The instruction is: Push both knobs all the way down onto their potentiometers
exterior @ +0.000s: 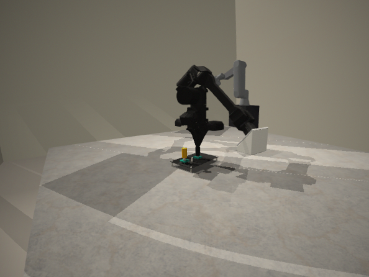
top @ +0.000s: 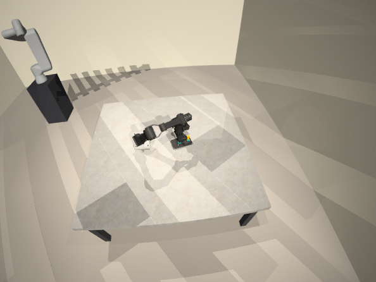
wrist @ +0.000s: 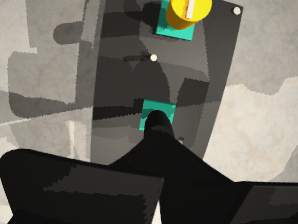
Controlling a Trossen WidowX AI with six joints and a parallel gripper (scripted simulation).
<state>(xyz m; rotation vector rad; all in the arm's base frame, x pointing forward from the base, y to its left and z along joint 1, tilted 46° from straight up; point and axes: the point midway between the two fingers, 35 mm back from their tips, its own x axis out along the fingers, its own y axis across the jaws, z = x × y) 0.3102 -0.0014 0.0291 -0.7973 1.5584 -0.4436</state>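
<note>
Right now the black knob is 2 cm below my gripper tip. The rest, counted from my gripper tip: green potentiometer (3 cm below); then orange knob (7 cm ahead, 2 cm to the left).
</note>
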